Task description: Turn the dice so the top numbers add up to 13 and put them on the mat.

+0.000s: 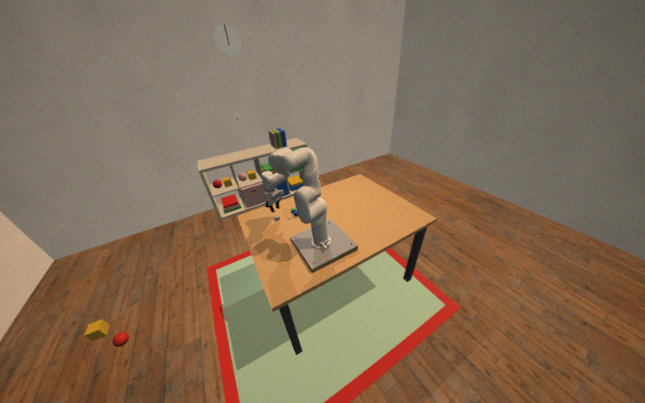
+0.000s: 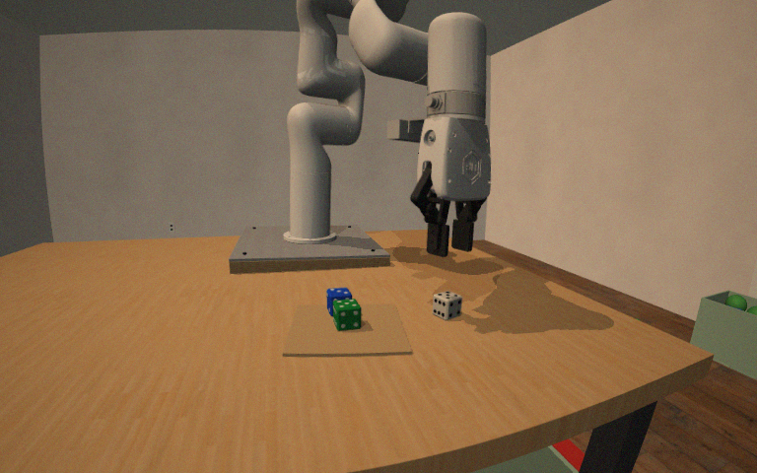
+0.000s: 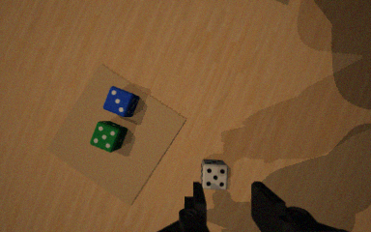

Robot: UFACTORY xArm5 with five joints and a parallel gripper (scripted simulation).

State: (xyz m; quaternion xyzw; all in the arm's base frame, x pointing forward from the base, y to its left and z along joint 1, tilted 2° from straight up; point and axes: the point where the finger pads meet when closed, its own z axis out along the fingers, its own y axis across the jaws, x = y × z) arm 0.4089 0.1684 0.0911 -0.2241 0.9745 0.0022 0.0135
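My gripper is now 90 mm above the white die. Round my hand: green die (20 mm ahead, 140 mm to the right, 90 mm below); blue die (30 mm behind, 140 mm to the right, 90 mm below); tan mat (20 mm ahead, 140 mm to the right, 110 mm below).
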